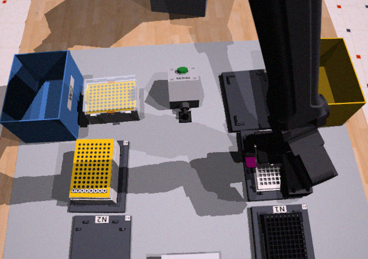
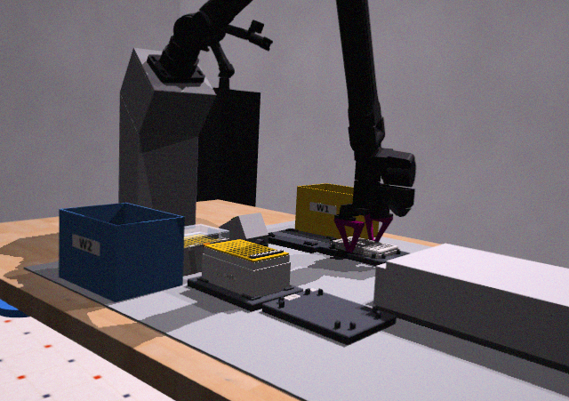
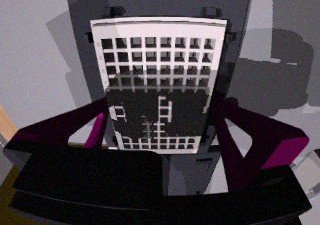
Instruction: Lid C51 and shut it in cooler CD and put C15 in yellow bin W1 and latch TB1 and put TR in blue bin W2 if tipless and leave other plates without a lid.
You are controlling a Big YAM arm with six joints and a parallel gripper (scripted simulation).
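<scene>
My gripper is now 1 cm short of the white plate. Round my hand: lid park LP: 16 cm behind, 2 cm to the right, 1 cm below; nest N3: 1 cm below, 1 cm ahead; black plate: 18 cm ahead, 1 cm to the left.
</scene>
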